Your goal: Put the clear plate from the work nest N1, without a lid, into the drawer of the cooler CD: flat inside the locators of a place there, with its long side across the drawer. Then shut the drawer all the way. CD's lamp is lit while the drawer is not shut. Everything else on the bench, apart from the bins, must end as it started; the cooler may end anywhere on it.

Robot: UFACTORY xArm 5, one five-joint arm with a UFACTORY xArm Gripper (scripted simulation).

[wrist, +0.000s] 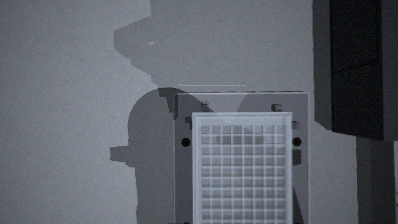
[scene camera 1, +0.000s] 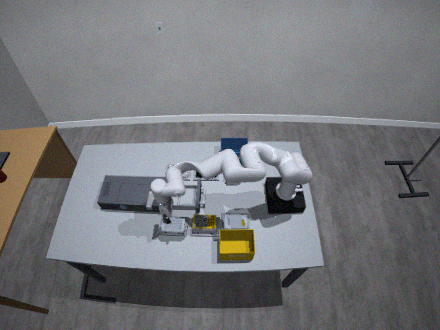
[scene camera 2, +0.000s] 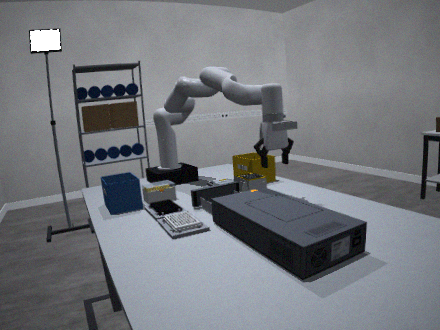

dark grey cooler: wrist 356, 41; scene camera 1; scene camera 2
yellow bin: scene camera 1; scene camera 2; not seen in the wrist view (out of frame)
same spot on dark grey cooler: [scene camera 1: 130, 193] = [scene camera 2: 288, 208]
same spot on yellow bin: [scene camera 2: 242, 164] = [scene camera 1: 235, 232]
